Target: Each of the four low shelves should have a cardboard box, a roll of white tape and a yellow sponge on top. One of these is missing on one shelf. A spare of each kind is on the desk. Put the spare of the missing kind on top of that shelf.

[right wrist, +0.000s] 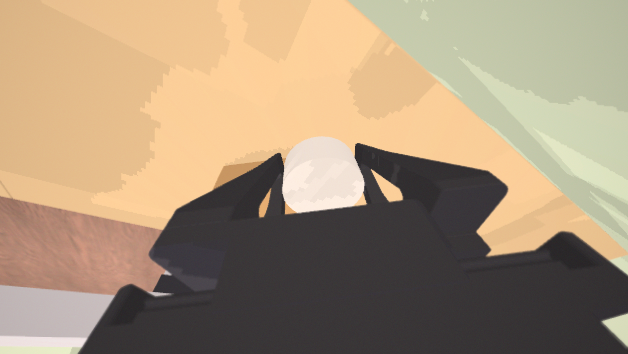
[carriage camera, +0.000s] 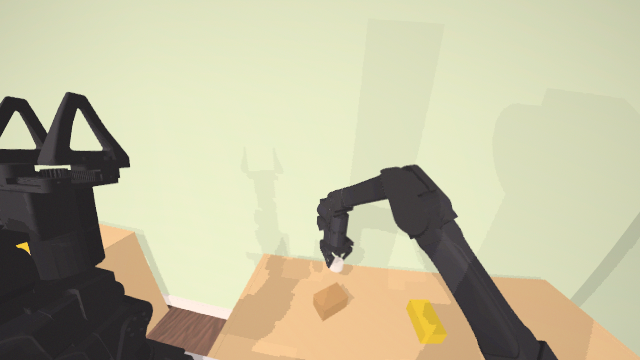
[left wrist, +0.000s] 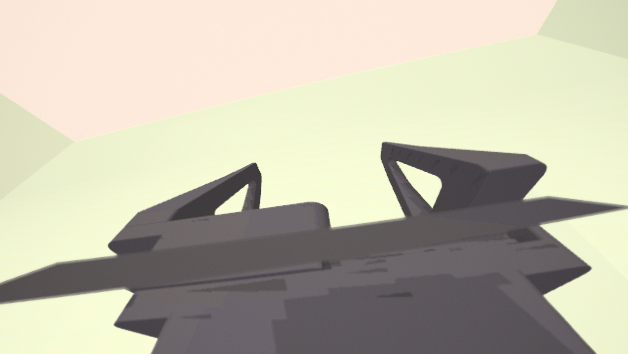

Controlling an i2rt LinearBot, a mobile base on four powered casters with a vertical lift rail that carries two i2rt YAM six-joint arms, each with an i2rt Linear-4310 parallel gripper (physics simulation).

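Frame: origin at the left arm's base, x back, y down, z right, level; millimetres.
Seen in the pictures: left gripper, between the fingertips: (carriage camera: 44, 95) (left wrist: 318, 159); right gripper, between the fingertips: (right wrist: 318, 156) (carriage camera: 334, 264).
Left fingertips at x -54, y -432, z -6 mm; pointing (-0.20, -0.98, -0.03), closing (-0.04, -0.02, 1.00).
Observation:
Offsets run from my left fingertips to a thing's middle. Level surfaces: height alone.
My right gripper (carriage camera: 337, 260) (right wrist: 318, 156) is shut on the roll of white tape @(dx -307, dy +489, dz +363 mm) (carriage camera: 337, 265) (right wrist: 322, 175) and holds it over the far part of the desk @(dy +572 mm) (carriage camera: 375, 320) (right wrist: 280, 110). A cardboard box @(dx -211, dy +547, dz +351 mm) (carriage camera: 331, 300) (right wrist: 240, 171) lies on the desk; the fingers partly hide it in the right wrist view. A yellow sponge @(dx -180, dy +549, dz +636 mm) (carriage camera: 426, 321) lies to the right of the box in the carriage view. My left gripper (carriage camera: 42, 107) (left wrist: 318, 159) is open and empty, raised at the left, fingers up. At the far left, a light-wood piece of furniture (carriage camera: 142, 280) shows partly, with a bit of yellow @(dx -193, dy +549, dz -950 mm) (carriage camera: 23, 247) near it.
A pale green wall (carriage camera: 200, 100) stands behind the desk. Dark wood floor @(dy +1182 mm) (carriage camera: 187, 330) (right wrist: 65, 245) and a white baseboard (carriage camera: 195, 306) show between the desk and the furniture at the left. The right arm (carriage camera: 470, 285) reaches across the right part of the desk.

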